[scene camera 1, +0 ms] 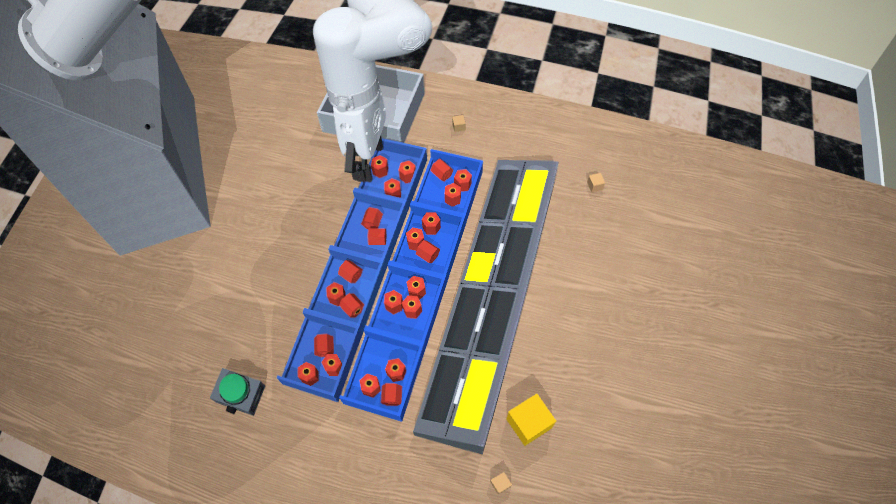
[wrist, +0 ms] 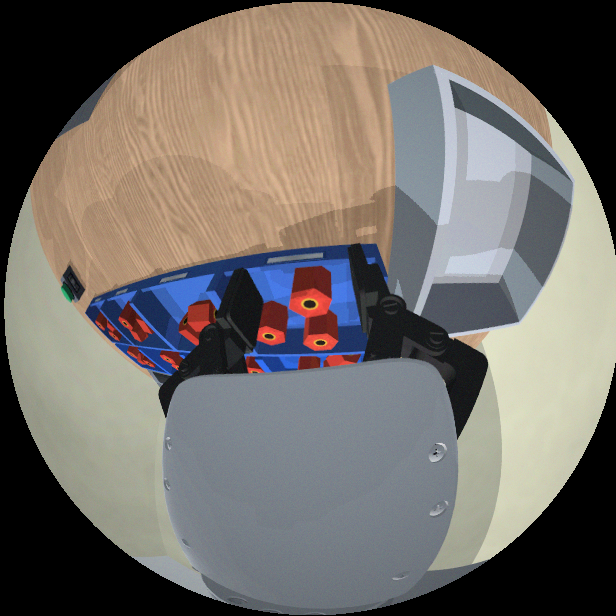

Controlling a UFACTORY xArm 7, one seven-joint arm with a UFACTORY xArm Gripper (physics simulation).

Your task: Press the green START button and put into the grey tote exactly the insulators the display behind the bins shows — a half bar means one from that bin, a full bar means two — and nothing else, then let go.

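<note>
Two blue bin rows point(scene camera 1: 382, 269) hold red hexagonal insulators in eight compartments. The grey display point(scene camera 1: 488, 300) beside them shows a full yellow bar point(scene camera 1: 530, 194) at the far end, a half bar point(scene camera 1: 479, 266) in the second cell, and a full bar point(scene camera 1: 474, 393) at the near end. The green START button point(scene camera 1: 233, 388) stands left of the near bins. The grey tote point(scene camera 1: 375, 103) lies beyond the bins, partly hidden by the arm; what shows of it in the wrist view point(wrist: 488, 201) is empty. My gripper point(scene camera 1: 358, 166) is open and empty, low over the far left compartment point(wrist: 298, 310), astride its insulators.
A yellow cube point(scene camera 1: 530, 418) lies by the display's near end. Small tan cubes lie on the table point(scene camera 1: 458, 122), point(scene camera 1: 595, 181), point(scene camera 1: 500, 482). The grey robot pedestal point(scene camera 1: 93, 125) stands at the left.
</note>
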